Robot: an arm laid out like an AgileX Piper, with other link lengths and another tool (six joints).
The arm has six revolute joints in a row. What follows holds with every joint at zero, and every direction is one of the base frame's.
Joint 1 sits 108.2 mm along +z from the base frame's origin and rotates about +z.
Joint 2 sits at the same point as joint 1 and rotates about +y.
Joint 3 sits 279.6 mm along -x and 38.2 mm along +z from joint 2 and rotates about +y.
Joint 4 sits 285.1 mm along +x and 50.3 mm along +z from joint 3 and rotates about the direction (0.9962, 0, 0.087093).
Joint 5 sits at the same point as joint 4 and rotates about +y.
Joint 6 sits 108.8 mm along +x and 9.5 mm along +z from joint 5 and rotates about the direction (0.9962, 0, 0.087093).
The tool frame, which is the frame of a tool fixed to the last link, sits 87.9 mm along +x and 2 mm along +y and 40.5 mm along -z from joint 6; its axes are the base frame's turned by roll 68.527, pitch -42.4 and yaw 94.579 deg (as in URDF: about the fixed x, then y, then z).
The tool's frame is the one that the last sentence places.
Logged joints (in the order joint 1, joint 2, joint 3, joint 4, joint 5, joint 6), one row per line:
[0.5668, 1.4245, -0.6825, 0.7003, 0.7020, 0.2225]
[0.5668, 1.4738, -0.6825, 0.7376, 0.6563, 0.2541]
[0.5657, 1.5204, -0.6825, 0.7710, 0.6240, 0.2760]
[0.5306, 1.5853, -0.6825, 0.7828, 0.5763, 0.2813]
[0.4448, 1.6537, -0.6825, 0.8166, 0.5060, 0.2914]
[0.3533, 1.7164, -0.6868, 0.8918, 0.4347, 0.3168]
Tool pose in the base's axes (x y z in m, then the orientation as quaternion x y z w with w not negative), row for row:
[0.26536, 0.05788, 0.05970, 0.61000, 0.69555, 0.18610, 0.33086]
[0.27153, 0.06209, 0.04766, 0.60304, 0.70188, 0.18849, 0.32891]
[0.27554, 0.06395, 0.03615, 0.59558, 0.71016, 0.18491, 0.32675]
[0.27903, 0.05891, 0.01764, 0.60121, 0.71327, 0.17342, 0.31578]
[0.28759, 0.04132, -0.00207, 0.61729, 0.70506, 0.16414, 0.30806]
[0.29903, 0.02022, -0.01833, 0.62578, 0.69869, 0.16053, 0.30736]
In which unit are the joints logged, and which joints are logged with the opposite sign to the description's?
The joints are logged in radians. Opposite sign: joint 4.
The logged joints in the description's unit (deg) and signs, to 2 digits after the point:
[32.48, 81.62, -39.10, -40.12, 40.22, 12.75]
[32.48, 84.44, -39.10, -42.26, 37.60, 14.56]
[32.41, 87.11, -39.10, -44.18, 35.75, 15.81]
[30.40, 90.83, -39.10, -44.85, 33.02, 16.12]
[25.49, 94.75, -39.10, -46.79, 28.99, 16.70]
[20.24, 98.34, -39.35, -51.10, 24.91, 18.15]

